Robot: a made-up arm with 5 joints. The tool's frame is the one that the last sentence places.
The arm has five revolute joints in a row. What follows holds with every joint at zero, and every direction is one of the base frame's. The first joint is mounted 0.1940 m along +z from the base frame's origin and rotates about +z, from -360.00 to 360.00 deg. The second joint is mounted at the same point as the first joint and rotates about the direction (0, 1, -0.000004), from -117.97 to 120.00 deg. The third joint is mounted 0.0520 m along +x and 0.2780 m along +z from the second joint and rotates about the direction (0, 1, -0.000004), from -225.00 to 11.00 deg. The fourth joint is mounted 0.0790 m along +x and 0.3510 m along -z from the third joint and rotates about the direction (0, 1, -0.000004), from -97.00 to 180.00 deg. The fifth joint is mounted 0.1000 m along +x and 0.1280 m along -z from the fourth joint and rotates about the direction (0, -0.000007, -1), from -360.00 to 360.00 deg. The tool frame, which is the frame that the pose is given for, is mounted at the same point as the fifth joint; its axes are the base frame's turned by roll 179.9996, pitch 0.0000 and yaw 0.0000 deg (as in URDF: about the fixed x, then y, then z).
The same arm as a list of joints. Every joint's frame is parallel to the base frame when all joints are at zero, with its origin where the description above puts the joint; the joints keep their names.
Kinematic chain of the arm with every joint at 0, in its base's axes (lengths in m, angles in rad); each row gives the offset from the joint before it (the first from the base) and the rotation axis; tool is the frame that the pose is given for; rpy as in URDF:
joint 1: xyz 0 0 0.194 axis +z
joint 2: xyz 0 0 0 axis +y
joint 3: xyz 0.052 0 0.278 axis +y
joint 4: xyz 0.079 0 -0.351 axis +y
joint 5: xyz 0.1 0 -0.128 axis -z
tool: xyz 0 0 0 rpy 3.1416 0 0
Joint limits (rad, base to tool): -6.2832..6.2832 -2.059..2.0944 -3.927..0.192 -1.693..3.1416 -6.2832..6.2832

